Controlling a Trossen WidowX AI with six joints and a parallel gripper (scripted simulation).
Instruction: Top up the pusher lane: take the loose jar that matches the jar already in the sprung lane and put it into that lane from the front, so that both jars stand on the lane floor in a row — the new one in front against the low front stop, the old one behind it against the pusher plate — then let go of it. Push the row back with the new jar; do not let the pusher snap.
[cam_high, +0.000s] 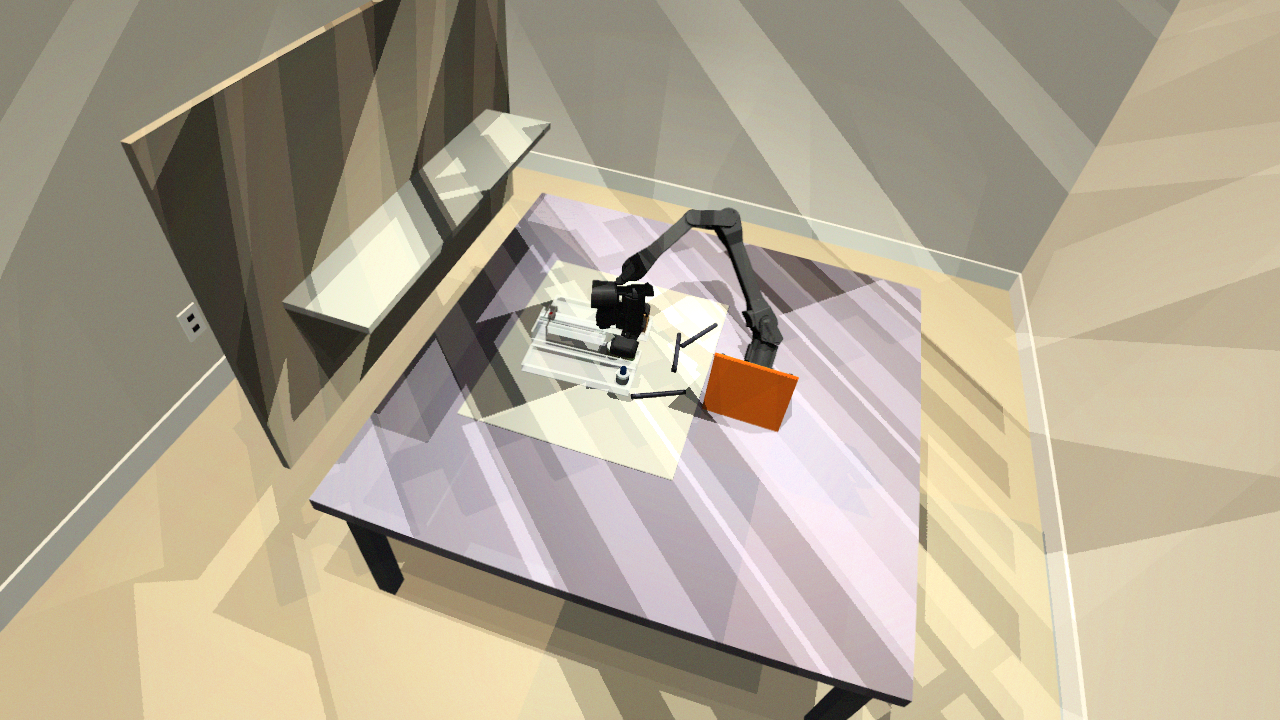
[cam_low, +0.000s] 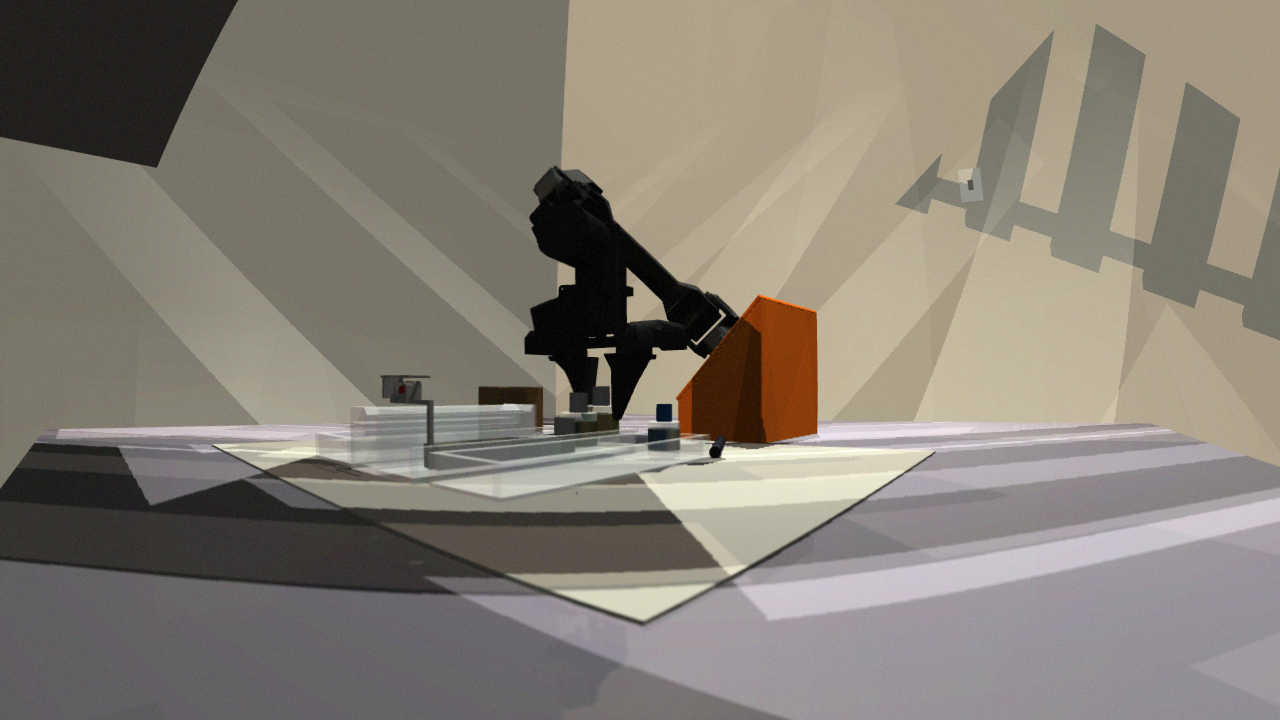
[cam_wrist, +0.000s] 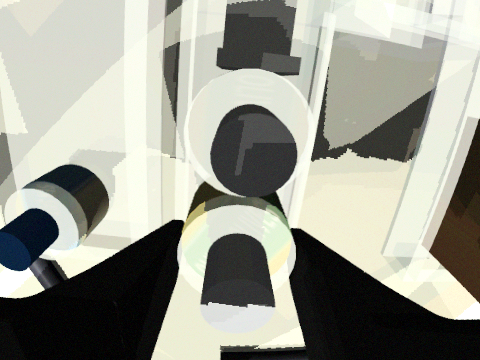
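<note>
Right now the blue-lidded jar is 80 mm to the left of my gripper tip. The rest, counted from my gripper tip: brown box (10 mm ahead, 130 mm to the right); transparent lane (140 mm ahead, 30 mm to the right, 20 mm below); shelf (500 mm ahead, 70 mm to the right, 330 mm above).
</note>
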